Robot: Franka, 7 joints.
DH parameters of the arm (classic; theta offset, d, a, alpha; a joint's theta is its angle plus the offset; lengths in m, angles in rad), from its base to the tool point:
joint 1: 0 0.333 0 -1.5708
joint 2: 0 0 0 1.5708
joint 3: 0 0.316 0.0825 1.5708
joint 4: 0 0 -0.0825 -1.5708
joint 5: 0 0.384 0 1.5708
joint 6: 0 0 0.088 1.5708
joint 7: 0 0.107 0 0
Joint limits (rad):
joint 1: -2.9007..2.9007
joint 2: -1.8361..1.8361
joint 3: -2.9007..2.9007
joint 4: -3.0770..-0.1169
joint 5: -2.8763..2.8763
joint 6: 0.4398..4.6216
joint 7: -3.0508..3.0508
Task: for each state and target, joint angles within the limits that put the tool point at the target. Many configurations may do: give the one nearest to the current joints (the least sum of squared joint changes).
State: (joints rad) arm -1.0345 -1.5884 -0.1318 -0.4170 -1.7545 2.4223 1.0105
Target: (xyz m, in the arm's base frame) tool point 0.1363 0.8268 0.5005
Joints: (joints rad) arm -1.7058 -1.6297 0.0429 -0.4101 -1.7561 2.5596 1.0105
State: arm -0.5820 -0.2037 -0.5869 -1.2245 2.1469 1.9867 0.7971
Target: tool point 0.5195 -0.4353 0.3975
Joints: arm -0.4272 0.3930 -0.3865 -1.7969 2.0813 2.0216 0.7971
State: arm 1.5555 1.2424 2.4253 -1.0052 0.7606 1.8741 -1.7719
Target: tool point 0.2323 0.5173 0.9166
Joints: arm 1.0064 1.2770 2.8080 -0.7521 0.8392 1.9059 -1.7719
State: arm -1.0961 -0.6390 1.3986 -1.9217 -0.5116 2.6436 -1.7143
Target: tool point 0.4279 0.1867 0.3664
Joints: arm -0.9173 -0.7239 1.3402 -2.4902 -0.5121 2.4592 -1.7143
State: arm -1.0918 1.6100 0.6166 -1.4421 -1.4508 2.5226 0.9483
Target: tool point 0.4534 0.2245 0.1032
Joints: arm -0.9773 1.5976 1.0954 -2.2100 -1.4985 2.6490 0.9483
